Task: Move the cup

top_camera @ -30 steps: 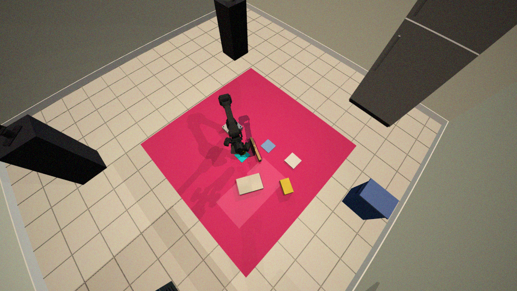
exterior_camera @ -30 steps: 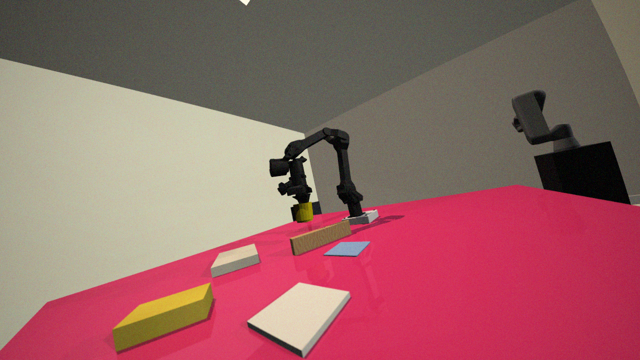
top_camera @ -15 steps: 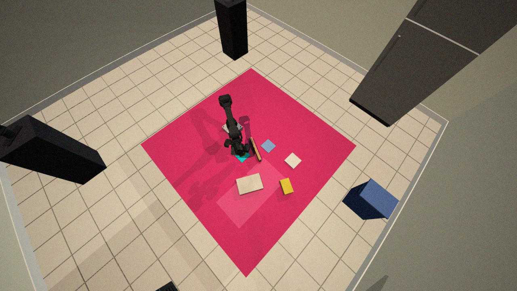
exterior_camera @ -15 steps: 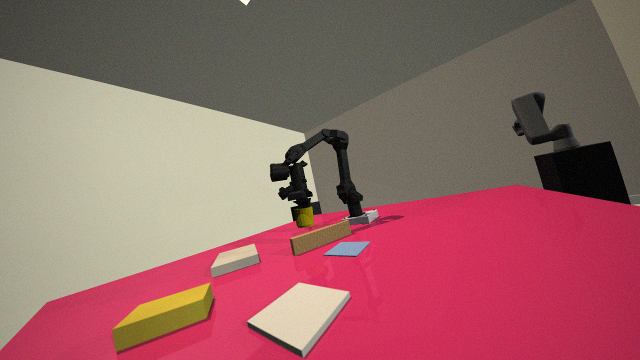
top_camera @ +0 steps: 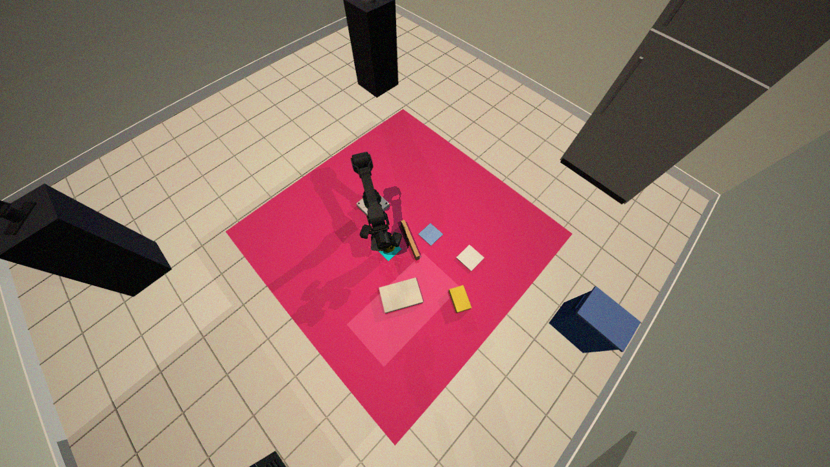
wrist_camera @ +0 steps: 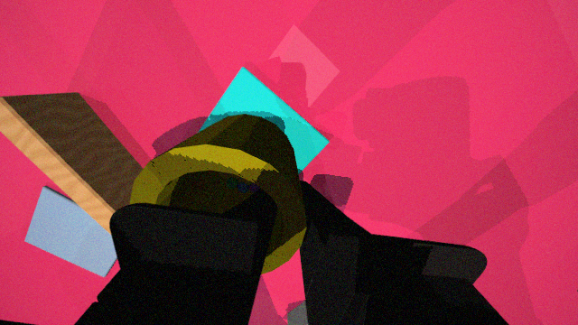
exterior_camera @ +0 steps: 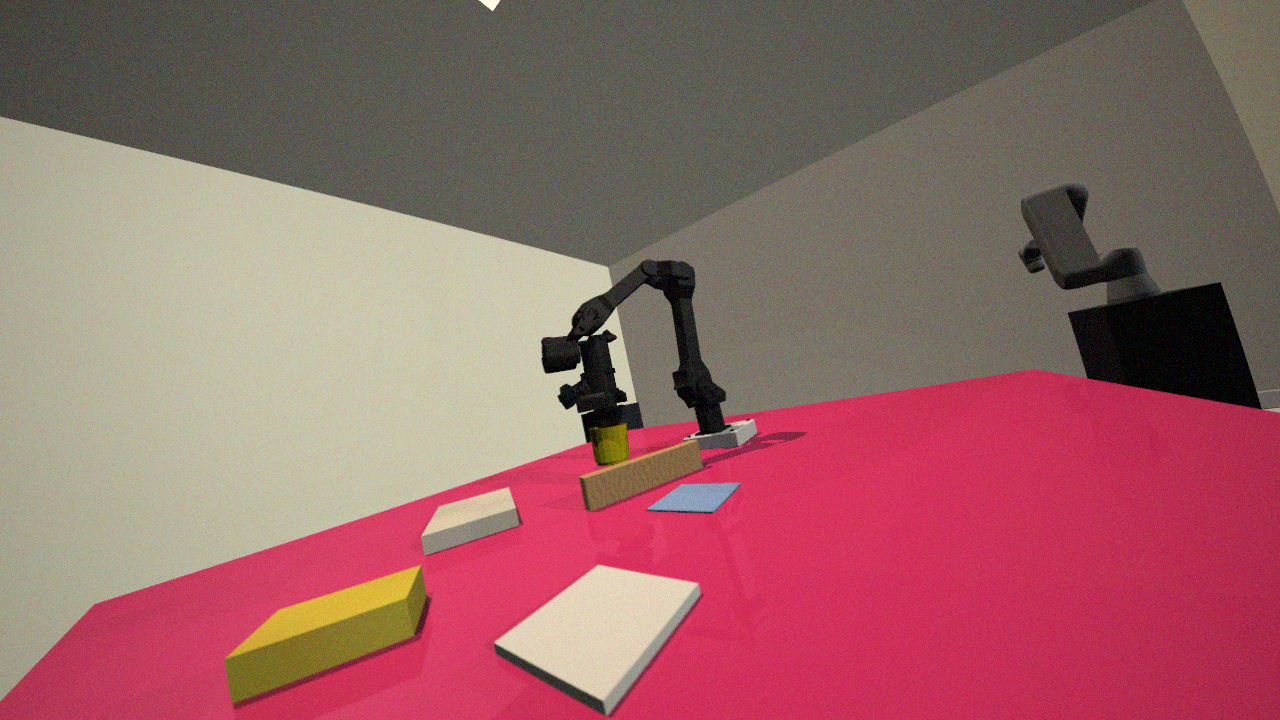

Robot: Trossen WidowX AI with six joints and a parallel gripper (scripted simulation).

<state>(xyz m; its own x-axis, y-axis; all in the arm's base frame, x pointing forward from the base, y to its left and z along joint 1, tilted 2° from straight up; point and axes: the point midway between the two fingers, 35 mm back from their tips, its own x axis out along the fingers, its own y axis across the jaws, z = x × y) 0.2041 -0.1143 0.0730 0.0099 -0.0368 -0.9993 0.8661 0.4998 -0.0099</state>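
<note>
Now: the cyan pad 70 mm below my gripper tip, 20 mm to the left of it and 20 mm ahead of it. Also, from my gripper tip: wooden bar: 120 mm to the left, 70 mm ahead, 50 mm below; then light blue pad: 230 mm to the left, 110 mm ahead, 70 mm below; then yellow cup: 20 mm ahead, 10 mm to the left.
</note>
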